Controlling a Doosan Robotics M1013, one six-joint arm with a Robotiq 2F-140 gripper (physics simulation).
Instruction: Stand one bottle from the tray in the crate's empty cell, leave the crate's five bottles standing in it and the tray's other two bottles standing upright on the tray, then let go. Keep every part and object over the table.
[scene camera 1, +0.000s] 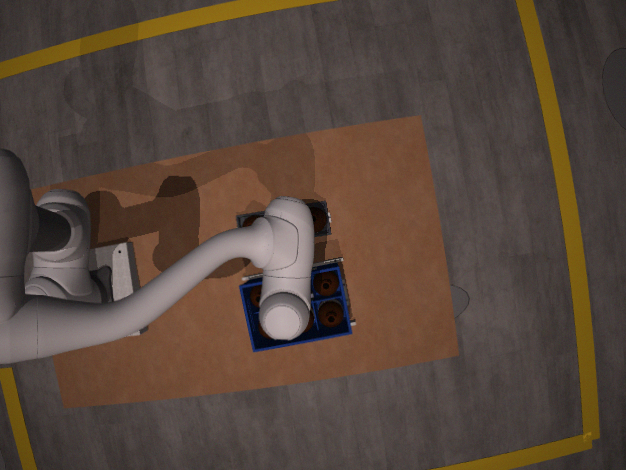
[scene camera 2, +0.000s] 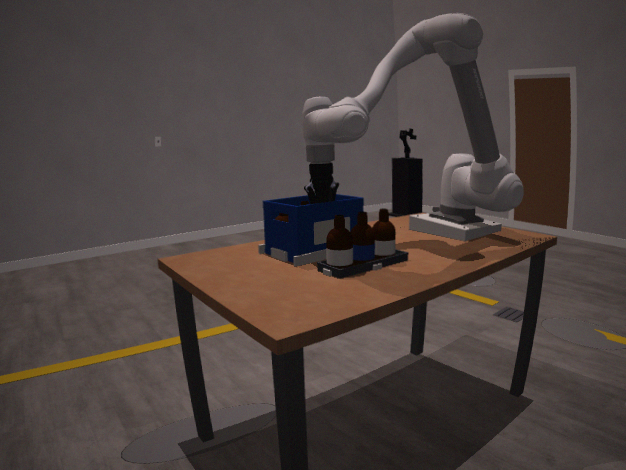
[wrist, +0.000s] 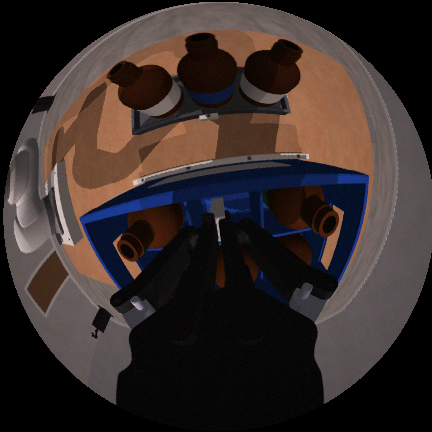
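The blue crate (scene camera 1: 302, 342) (scene camera 2: 283, 237) (wrist: 150, 201) stands on the table. In the wrist view, the middle cell of its tray-side row is empty. Brown bottles (wrist: 155, 222) (wrist: 295, 205) stand upright in that row's end cells. Other crate bottles (scene camera 1: 331, 313) (wrist: 240, 267) show partly in the far row, behind the fingers. Three upright bottles, white-labelled (scene camera 2: 339, 242) (wrist: 145, 87), blue-labelled (scene camera 2: 362, 240) (wrist: 206, 70) and white-labelled (scene camera 2: 384, 235) (wrist: 272, 70), stand on the dark tray (scene camera 2: 391, 262). My gripper (wrist: 217, 206) is shut and empty, pointing down, its fingertips inside the crate's opening.
Light metal strips (scene camera 2: 309, 259) (wrist: 250, 157) lie along the crate's base. The tray stands close beside the crate, on the wooden table (scene camera 1: 389, 252) (scene camera 2: 227, 288). The robot's pale base (scene camera 2: 450, 226) is mounted at one table end. A black pedestal (scene camera 2: 407, 187) stands beyond the table.
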